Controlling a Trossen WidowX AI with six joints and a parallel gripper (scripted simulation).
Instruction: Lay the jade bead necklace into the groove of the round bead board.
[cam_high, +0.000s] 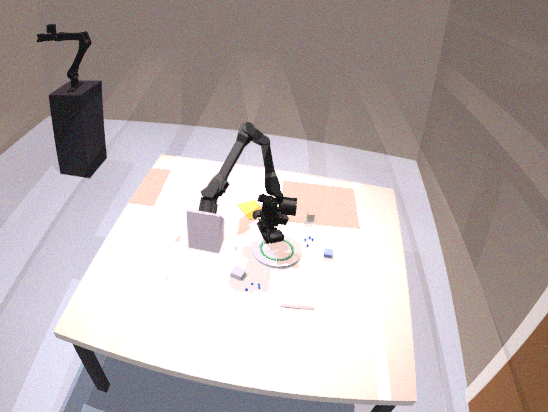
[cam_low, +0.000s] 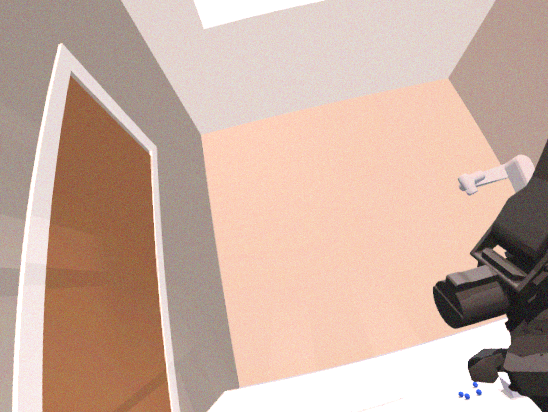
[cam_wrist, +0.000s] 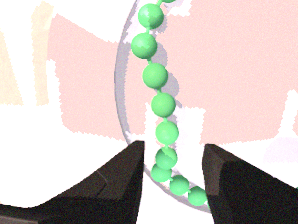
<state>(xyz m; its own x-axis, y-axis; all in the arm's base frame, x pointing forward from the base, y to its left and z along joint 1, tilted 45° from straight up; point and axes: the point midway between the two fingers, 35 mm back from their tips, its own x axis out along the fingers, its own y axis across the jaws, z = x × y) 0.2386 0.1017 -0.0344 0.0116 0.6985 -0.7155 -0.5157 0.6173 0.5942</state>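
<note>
Now: the round white bead board 5 cm ahead of my gripper tip, 3 cm to the right of it and 1 cm below it. The rest, counted from my gripper tip: yellow sheet 22 cm to the left, 10 cm behind, 2 cm below; then blue block 26 cm ahead, 1 cm below; then cream block 22 cm to the left, 17 cm ahead.
</note>
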